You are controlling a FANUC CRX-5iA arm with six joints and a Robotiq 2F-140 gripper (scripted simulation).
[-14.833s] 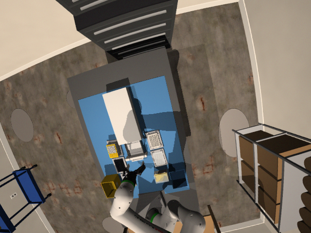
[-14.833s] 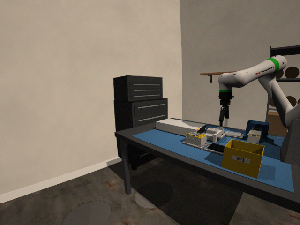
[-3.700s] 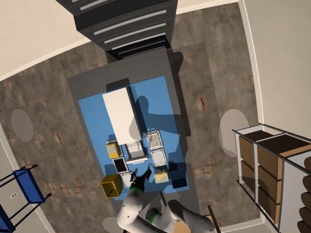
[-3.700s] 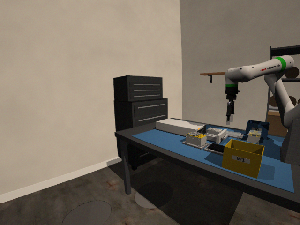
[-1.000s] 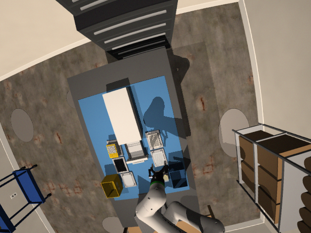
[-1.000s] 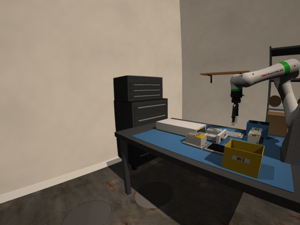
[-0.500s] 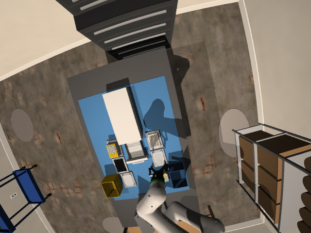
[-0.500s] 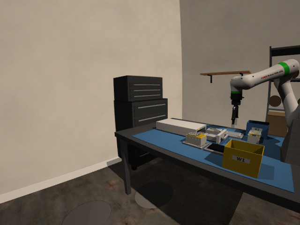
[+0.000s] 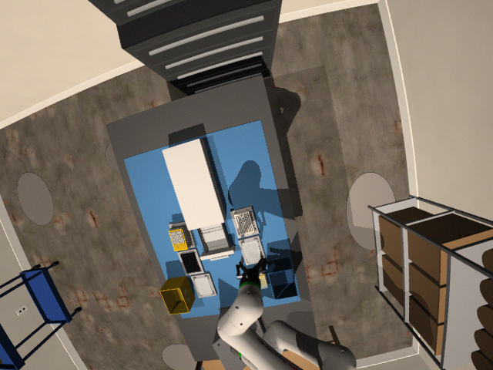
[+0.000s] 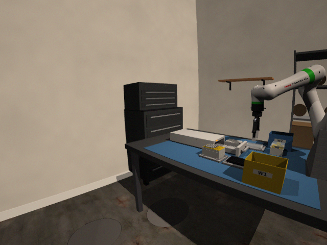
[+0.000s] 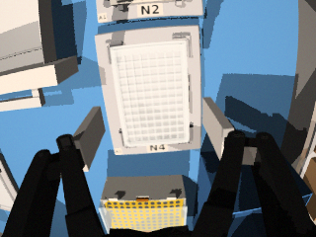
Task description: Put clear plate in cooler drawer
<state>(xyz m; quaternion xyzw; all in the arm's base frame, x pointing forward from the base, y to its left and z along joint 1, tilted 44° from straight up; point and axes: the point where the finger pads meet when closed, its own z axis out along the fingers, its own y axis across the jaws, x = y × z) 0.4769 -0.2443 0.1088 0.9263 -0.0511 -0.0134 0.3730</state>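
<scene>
Now: hand 70 mm above the clear plate. Round my hand: white well plate: 170 mm ahead, 20 mm to the right, 70 mm below; blue bin: 200 mm behind, 110 mm to the right, 50 mm below; grey nest: 90 mm below.
</scene>
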